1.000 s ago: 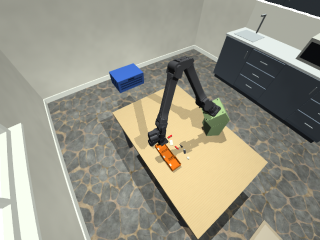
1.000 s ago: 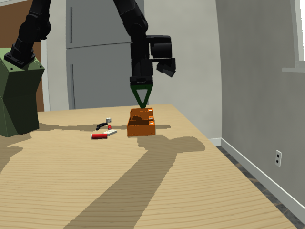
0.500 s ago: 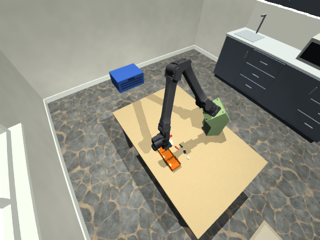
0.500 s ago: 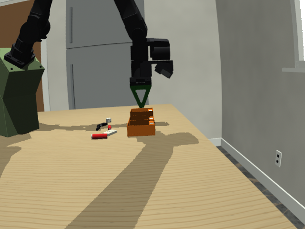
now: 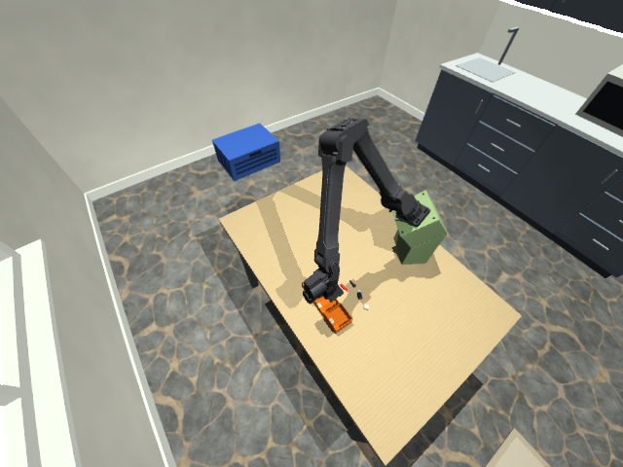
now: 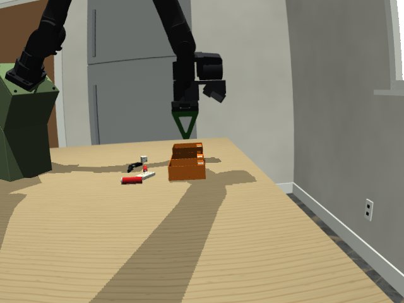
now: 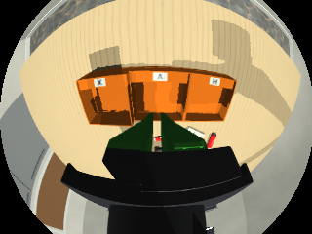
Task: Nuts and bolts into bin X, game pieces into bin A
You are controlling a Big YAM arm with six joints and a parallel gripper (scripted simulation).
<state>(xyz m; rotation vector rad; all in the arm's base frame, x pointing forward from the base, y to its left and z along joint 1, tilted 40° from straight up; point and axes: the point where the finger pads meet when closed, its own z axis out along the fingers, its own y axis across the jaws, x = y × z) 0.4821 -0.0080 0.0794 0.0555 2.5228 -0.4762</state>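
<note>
My gripper is now 6 cm above the orange three-compartment bin tray. The rest, counted from my hand: white domino 12 cm behind, 8 cm below, 7 cm to the right; black USB stick 14 cm behind, 8 cm below, 7 cm to the left; dark bolt 15 cm behind, 8 cm below, 2 cm to the left.
</note>
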